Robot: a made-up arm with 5 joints.
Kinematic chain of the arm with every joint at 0, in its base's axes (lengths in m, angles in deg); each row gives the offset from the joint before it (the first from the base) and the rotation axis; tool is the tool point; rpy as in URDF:
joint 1: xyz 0 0 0.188 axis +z
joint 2: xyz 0 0 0 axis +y
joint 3: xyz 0.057 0 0.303 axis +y
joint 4: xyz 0.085 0 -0.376 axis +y
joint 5: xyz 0.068 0 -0.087 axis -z
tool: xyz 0 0 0 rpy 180 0 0
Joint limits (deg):
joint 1: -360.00..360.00
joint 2: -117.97..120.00
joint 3: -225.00..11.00
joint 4: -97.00..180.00
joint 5: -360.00..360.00
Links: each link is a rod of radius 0.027 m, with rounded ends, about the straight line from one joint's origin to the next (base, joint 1, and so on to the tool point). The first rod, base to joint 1, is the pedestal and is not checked.
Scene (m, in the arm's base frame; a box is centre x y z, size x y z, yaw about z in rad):
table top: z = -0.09
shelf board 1: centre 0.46 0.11 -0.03 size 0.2 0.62 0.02 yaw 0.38
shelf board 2: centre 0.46 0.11 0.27 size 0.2 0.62 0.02 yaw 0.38
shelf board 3: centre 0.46 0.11 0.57 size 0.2 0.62 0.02 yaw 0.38
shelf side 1: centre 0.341 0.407 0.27 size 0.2 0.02 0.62 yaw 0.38
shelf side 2: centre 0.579 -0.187 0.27 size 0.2 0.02 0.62 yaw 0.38
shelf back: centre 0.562 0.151 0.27 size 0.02 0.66 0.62 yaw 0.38
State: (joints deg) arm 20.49 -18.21 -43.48 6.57 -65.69
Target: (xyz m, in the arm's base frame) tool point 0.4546 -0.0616 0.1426
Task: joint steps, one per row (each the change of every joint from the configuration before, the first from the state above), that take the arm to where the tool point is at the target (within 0.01 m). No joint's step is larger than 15 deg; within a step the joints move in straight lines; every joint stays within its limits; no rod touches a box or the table.
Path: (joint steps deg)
1: -0.26 -11.43 8.06 -0.87 0.00
2: -0.27 -11.43 8.06 -0.87 0.00
3: -0.26 -11.43 8.06 -0.87 0.00
4: -0.27 -11.42 8.06 -0.87 0.00
5: -9.40 13.68 -1.98 2.00 0.00
6: -9.39 13.69 -1.97 2.01 0.00
7: -9.40 13.68 -1.98 2.00 0.00
8: -9.39 13.69 -1.98 2.00 0.00
9: 5.21 8.68 -9.81 -0.79 0.00
10: 5.22 8.68 -9.81 -0.79 0.00

